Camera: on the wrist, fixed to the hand. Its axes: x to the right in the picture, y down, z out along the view.
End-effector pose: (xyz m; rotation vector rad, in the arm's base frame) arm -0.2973 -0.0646 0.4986 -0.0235 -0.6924 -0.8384
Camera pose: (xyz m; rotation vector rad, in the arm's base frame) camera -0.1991 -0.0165 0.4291 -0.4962 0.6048 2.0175
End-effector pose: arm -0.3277 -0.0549 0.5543 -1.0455 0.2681 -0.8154
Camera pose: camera -0.3600 -0.0784 0.4310 0.6018 1.7756 1.6180
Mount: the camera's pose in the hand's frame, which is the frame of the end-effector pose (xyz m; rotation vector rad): -0.0266 0.0836 -0.0954 -0.0148 -0.8638 -3.0091
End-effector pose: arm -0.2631 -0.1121 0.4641 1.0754 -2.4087 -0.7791
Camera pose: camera -0.2402 -0.0769 0.5867 -1.8133 -0.7533 0.7207
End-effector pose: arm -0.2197 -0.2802 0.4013 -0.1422 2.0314 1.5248
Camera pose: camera -0.2699 -0.3451 0.5016 -1.2553 -0.2852 -0.5687
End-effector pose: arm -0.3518 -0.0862 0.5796 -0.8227 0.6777 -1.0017
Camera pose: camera -0.4014 -0.0632 0.4621 1.1107 1.4558 1.5857
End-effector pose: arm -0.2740 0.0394 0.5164 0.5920 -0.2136 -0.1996
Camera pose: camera -0.2647 0.1643 0.4831 -0.2075 -0.0534 2.9000
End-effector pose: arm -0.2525 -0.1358 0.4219 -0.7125 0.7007 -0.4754
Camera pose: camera -0.3258 -0.1042 0.3198 1.1323 1.6258 2.1132
